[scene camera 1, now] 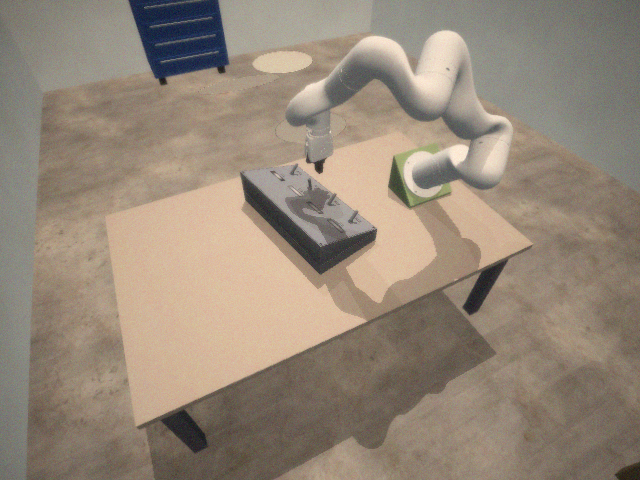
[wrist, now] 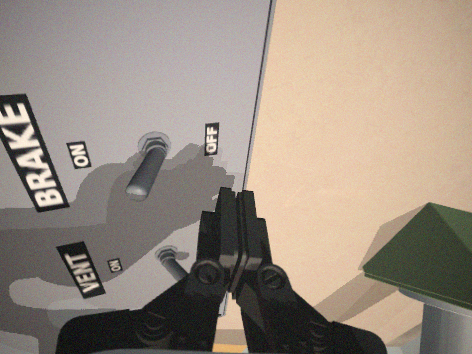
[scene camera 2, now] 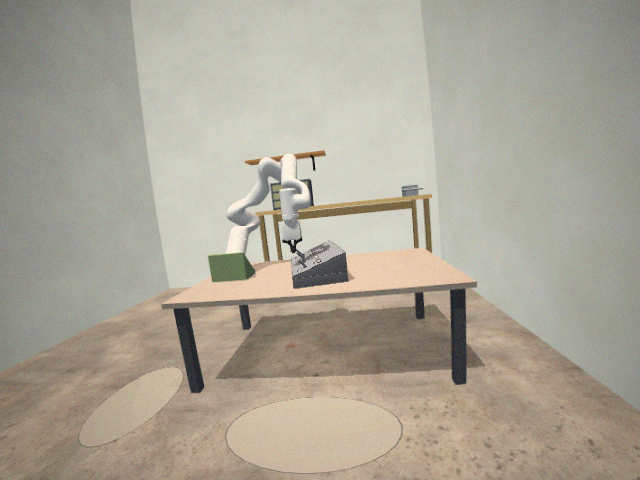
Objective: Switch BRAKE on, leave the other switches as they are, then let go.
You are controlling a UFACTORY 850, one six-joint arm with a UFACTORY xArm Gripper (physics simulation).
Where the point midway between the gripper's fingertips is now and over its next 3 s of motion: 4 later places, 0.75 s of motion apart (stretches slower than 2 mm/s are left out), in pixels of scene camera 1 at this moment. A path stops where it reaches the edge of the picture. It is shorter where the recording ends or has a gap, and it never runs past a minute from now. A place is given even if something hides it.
My gripper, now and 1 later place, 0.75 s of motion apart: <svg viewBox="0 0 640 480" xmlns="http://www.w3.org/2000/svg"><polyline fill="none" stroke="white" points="319,171 321,144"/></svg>
